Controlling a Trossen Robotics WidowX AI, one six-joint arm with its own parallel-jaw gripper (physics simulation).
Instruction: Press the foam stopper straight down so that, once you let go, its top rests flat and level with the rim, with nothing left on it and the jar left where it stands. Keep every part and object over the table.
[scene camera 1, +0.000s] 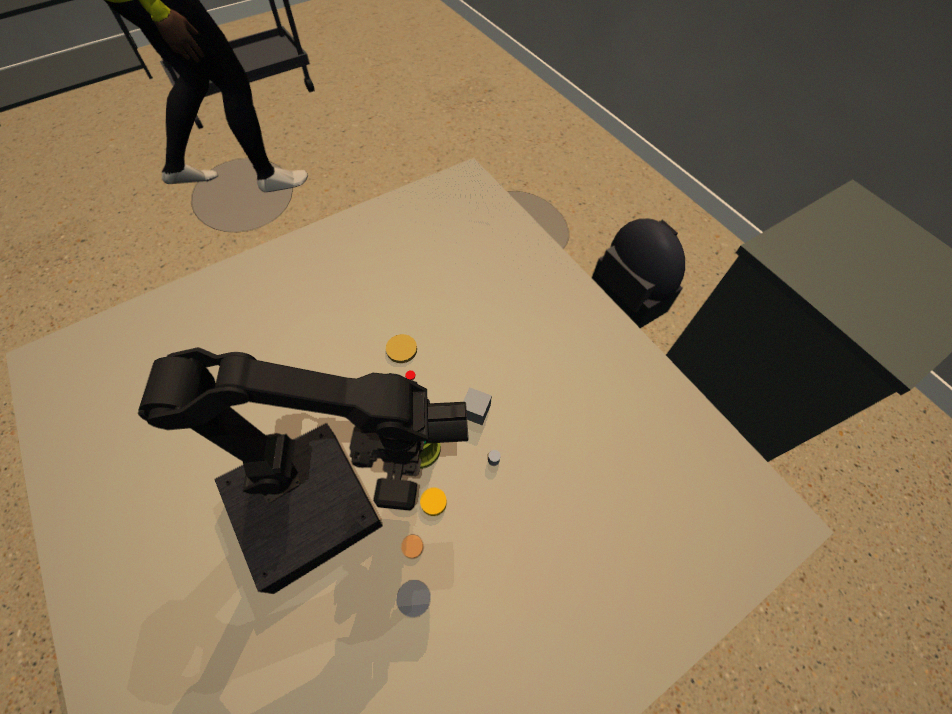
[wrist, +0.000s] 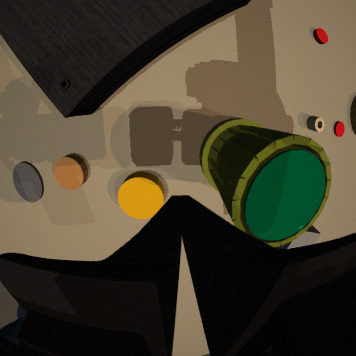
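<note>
The jar has an olive wall and rim; it stands upright on the table, mostly hidden by the arm in the scene view. The green foam stopper fills its mouth in the wrist view, inside the rim, with a thin dark band along its left and lower edge. Whether its top is level with the rim I cannot tell. No object shows on the visible part of the stopper. My gripper is shut and empty; its tips show left of the jar's mouth. In the scene view its fingertips are hidden.
A yellow disc, orange disc and grey disc lie in a line. A grey block and small cylinder stand beyond the jar. A gold disc lies farther back.
</note>
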